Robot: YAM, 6 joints.
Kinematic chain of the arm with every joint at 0, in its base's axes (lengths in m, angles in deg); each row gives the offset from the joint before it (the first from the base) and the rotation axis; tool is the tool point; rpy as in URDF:
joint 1: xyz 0 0 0.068 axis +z
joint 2: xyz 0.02 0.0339 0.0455 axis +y
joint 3: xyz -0.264 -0.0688 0 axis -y
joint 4: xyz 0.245 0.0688 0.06 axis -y
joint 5: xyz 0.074 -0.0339 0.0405 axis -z
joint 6: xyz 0.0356 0 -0.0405 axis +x
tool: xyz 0 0 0 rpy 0 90 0
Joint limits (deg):
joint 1: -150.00..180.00
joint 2: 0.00..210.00
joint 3: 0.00..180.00
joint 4: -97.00..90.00
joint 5: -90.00..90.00
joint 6: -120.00..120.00
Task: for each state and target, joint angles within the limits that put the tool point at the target. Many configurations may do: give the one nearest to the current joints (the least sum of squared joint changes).
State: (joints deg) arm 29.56 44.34 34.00 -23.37 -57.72 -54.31
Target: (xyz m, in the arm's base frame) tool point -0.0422 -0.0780 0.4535
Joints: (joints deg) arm 78.51 8.13 65.49 -16.84 -46.49 -54.31
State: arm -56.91 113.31 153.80 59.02 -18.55 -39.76
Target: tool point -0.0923 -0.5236 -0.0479
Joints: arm -101.15 164.52 98.41 48.77 -17.48 -39.76
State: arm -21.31 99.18 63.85 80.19 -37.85 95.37
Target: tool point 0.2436 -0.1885 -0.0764
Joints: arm -41.48 150.25 42.28 65.82 -34.40 95.37
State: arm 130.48 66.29 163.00 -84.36 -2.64 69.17
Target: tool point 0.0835 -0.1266 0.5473
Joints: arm 124.34 48.30 149.21 -97.00 -3.96 69.17
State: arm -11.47 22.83 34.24 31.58 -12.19 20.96
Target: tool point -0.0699 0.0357 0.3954
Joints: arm -17.23 0.00 30.44 67.17 -22.11 20.96
